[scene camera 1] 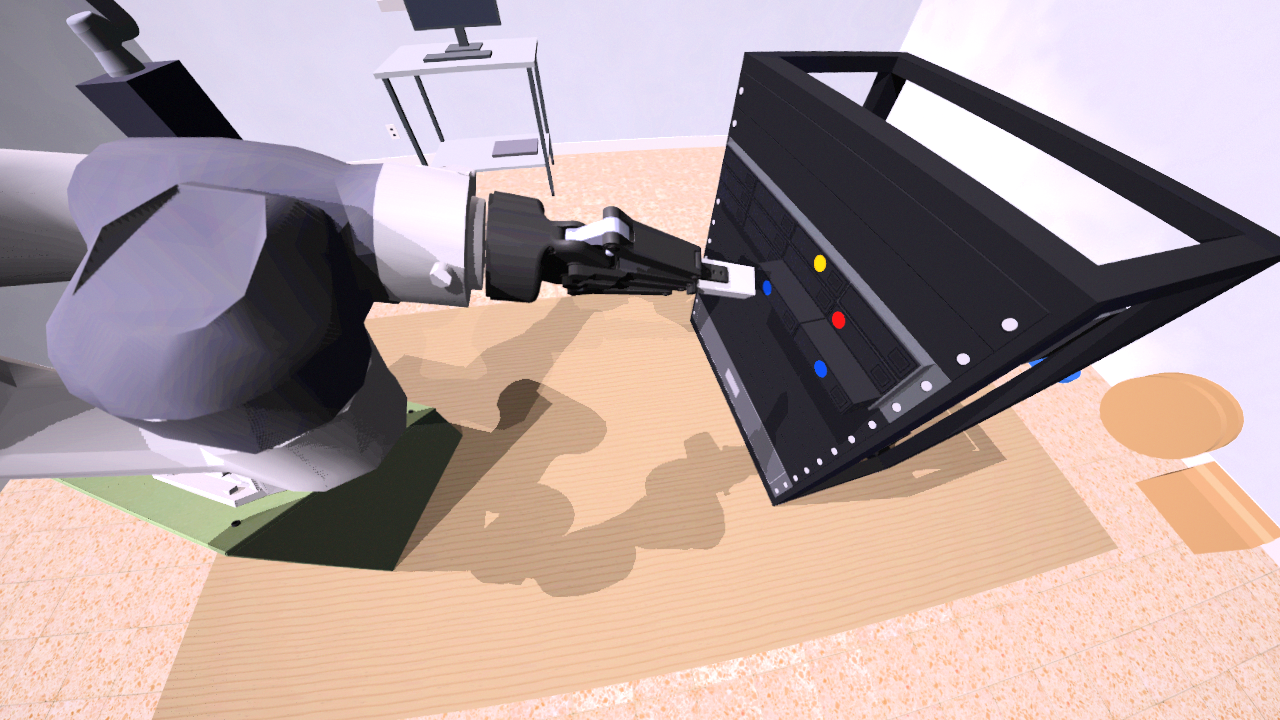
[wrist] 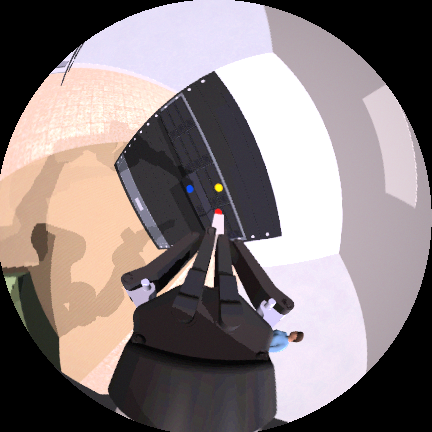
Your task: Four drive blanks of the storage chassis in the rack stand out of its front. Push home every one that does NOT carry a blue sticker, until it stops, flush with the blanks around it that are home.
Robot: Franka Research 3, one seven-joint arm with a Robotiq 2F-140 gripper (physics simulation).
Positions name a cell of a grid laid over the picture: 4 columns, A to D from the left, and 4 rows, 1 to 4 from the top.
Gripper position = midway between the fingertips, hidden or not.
my gripper: scene camera 1 C2; wrist C3
black rack: scene camera 1 C2; wrist B2
